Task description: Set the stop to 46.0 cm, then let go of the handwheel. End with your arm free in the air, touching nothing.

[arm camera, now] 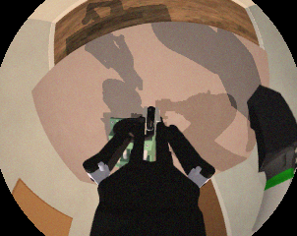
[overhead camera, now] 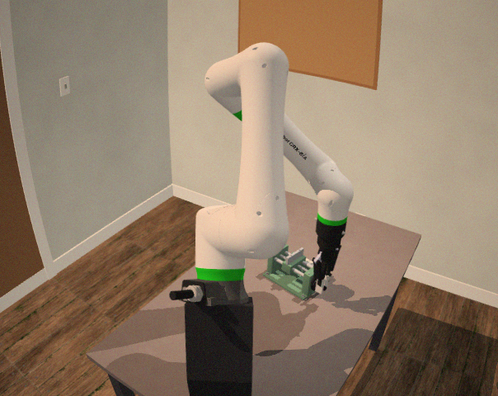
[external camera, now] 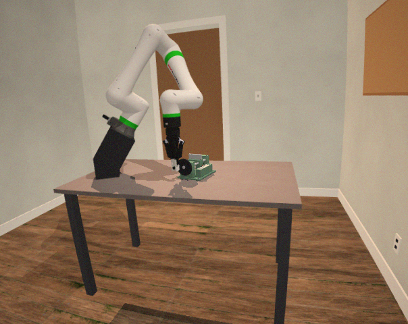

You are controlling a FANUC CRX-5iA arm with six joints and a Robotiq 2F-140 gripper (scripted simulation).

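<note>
Right now my hand is 2 cm to the right of the black handwheel, 2 cm above it and 1 cm short of it. From my hand the other things lie so: green stop fixture (15 cm to the left, 5 cm ahead).
</note>
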